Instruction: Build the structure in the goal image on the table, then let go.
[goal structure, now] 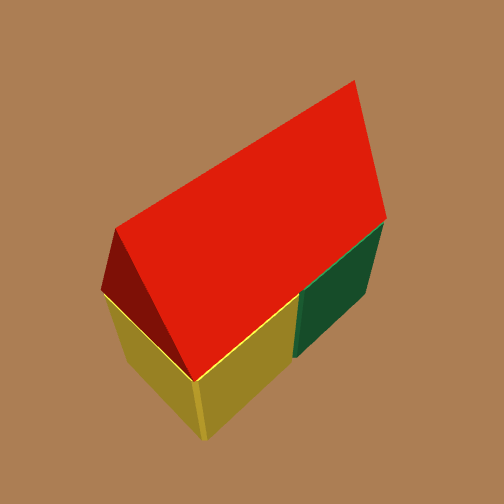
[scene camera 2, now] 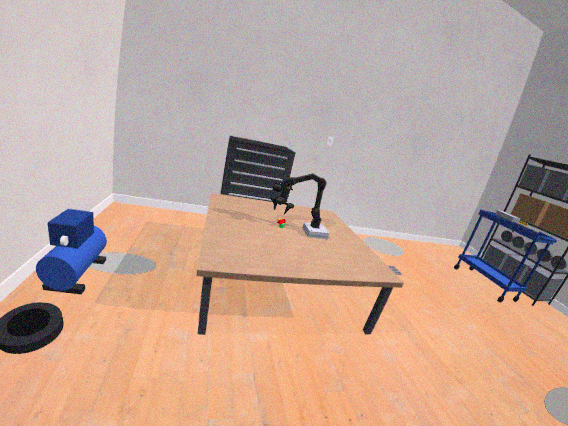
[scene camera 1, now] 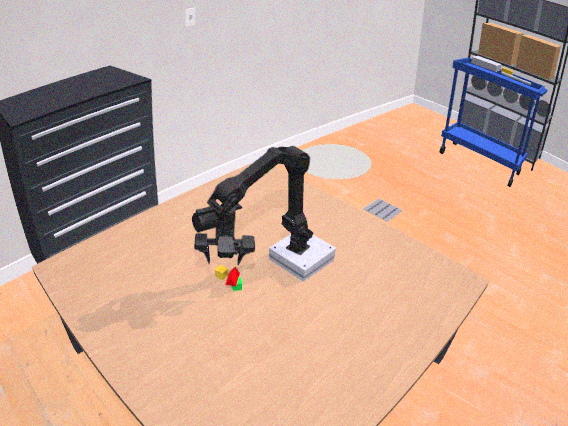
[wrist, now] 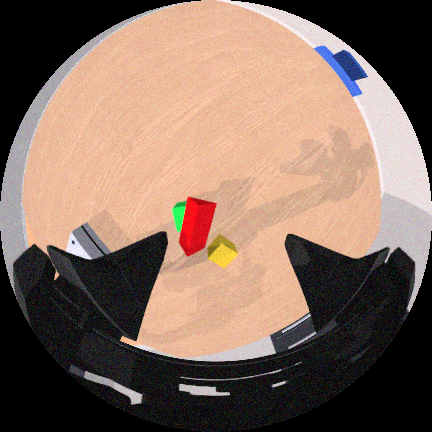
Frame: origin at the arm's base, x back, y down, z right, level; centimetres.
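Where they show: gripper, between the fingertips: [scene camera 2: 279,212] [scene camera 1: 223,264] [wrist: 228,239]; arm's base, origin of its link: [scene camera 2: 314,226] [scene camera 1: 298,247].
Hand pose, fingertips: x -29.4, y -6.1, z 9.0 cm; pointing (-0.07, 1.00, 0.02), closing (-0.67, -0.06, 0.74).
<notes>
Each offset is from my fingertips to the top centre of the thing. Level surfaces: height alone.
A red block {dx +3.3, dy +5.5, dz -0.3 cm} [scene camera 1: 233,277] [scene camera 2: 281,221] [wrist: 198,226], longer than the others, leans tilted against a green block {dx +3.8, dy +8.4, dz -2.0 cm} [scene camera 1: 237,285] [scene camera 2: 282,226] [wrist: 179,217], which it partly hides. A small yellow cube {dx +4.9, dy +8.4, dz +5.7 cm} [scene camera 1: 221,272] [wrist: 222,251] lies on the table beside the red block, with a small gap between them. In the scene camera 2 view the yellow cube is too small to make out clearly. My gripper [scene camera 1: 224,262] [scene camera 2: 281,210] [wrist: 228,239] is open and empty. It points down and hangs above the table, over the blocks or slightly behind them.
The arm's white base [scene camera 1: 302,257] [scene camera 2: 316,230] [wrist: 80,243] stands on the wooden table {dy +11.7 cm} [scene camera 1: 300,350] [scene camera 2: 240,255] [wrist: 150,100], to the right of the blocks in both scene views. A dark drawer cabinet [scene camera 1: 95,165] [scene camera 2: 257,170] stands behind the table.
</notes>
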